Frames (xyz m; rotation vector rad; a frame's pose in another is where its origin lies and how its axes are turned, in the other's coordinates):
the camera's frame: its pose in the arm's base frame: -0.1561 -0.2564 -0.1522 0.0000 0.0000 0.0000
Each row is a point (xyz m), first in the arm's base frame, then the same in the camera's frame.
Working: the arm's base frame: its pose in the camera's frame: 0.1561 0.2564 0.1522 0.0000 0.0000 0.0000

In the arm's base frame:
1: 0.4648 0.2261 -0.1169
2: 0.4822 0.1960 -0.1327
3: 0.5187 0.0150 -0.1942
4: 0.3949 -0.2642 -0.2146
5: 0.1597 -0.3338 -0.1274
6: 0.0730 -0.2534 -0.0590
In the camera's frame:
1: 0.6209 0.4825 0.0353
2: 0.6383 0.4524 0.0195
3: 0.6748 0.2714 -0.0420
4: 0.5510 -0.0078 -0.0624
5: 0.3158 -0.0774 0.0248
6: 0.2291 0.0030 0.0932

